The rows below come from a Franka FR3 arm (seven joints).
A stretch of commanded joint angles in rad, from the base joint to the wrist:
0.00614, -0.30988, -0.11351, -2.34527, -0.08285, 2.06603, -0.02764
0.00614, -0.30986, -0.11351, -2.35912, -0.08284, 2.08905, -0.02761
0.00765, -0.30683, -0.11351, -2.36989, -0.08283, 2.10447, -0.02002
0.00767, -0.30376, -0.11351, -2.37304, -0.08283, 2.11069, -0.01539
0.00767, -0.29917, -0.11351, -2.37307, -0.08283, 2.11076, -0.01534
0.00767, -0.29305, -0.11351, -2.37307, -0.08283, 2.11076, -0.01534
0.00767, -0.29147, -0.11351, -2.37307, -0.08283, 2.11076, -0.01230
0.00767, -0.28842, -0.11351, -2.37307, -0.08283, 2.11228, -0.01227
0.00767, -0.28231, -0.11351, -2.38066, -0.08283, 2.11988, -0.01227
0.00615, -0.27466, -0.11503, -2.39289, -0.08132, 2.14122, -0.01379
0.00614, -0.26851, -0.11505, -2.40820, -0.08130, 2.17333, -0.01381
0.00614, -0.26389, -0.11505, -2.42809, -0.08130, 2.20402, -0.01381
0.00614, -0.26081, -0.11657, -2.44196, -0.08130, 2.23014, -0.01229
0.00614, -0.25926, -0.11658, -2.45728, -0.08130, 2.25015, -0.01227
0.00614, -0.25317, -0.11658, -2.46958, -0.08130, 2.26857, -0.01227
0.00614, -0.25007, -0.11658, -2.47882, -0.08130, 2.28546, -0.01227
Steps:
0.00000, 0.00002, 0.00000, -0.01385, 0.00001, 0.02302, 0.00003
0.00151, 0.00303, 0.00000, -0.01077, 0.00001, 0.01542, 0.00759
0.00002, 0.00307, 0.00000, -0.00315, 0.00000, 0.00622, 0.00463
0.00000, 0.00459, 0.00000, -0.00003, 0.00000, 0.00007, 0.00005
0.00000, 0.00612, 0.00000, 0.00000, 0.00000, 0.00000, 0.00000
0.00000, 0.00158, 0.00000, 0.00000, 0.00000, 0.00000, 0.00304
0.00000, 0.00305, 0.00000, 0.00000, 0.00000, 0.00152, 0.00003
0.00000, 0.00611, 0.00000, -0.00759, 0.00000, 0.00760, 0.00000
-0.00152, 0.00765, -0.00152, -0.01223, 0.00151, 0.02134, -0.00152
-0.00001, 0.00615, -0.00002, -0.01531, 0.00002, 0.03211, -0.00002
0.00000, 0.00462, 0.00000, -0.01989, 0.00000, 0.03069, 0.00000
0.00000, 0.00308, -0.00152, -0.01387, 0.00000, 0.02612, 0.00152
0.00000, 0.00155, -0.00001, -0.01532, 0.00000, 0.02001, 0.00002
0.00000, 0.00609, 0.00000, -0.01230, 0.00000, 0.01842, 0.00000
0.00000, 0.00310, 0.00000, -0.00924, 0.00000, 0.01689, 0.00000

